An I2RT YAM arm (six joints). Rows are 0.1 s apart.
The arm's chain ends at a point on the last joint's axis. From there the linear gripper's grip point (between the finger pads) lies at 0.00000 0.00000 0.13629 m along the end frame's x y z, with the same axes.
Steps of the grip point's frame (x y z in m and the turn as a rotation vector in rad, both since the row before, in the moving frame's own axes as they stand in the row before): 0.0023, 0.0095, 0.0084, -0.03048, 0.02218, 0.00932; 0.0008, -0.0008, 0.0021, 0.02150, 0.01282, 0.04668; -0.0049, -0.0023, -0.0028, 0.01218, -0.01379, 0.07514; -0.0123, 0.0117, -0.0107, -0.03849, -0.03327, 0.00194; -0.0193, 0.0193, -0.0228, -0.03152, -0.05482, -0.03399; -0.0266, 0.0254, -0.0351, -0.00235, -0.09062, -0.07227; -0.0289, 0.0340, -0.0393, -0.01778, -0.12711, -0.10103; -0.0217, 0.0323, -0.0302, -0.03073, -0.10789, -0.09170
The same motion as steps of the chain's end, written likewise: -0.0007, 0.0053, 0.0085, -0.03048, 0.02218, 0.00932; -0.0010, 0.0021, 0.0021, 0.02150, 0.01282, 0.04668; -0.0031, -0.0006, -0.0028, 0.01218, -0.01379, 0.07514; -0.0078, 0.0065, -0.0105, -0.03849, -0.03327, 0.00194; -0.0119, 0.0149, -0.0225, -0.03152, -0.05482, -0.03399; -0.0143, 0.0246, -0.0345, -0.00235, -0.09062, -0.07227; -0.0118, 0.0307, -0.0382, -0.01778, -0.12711, -0.10103; -0.0072, 0.0275, -0.0293, -0.03073, -0.10789, -0.09170
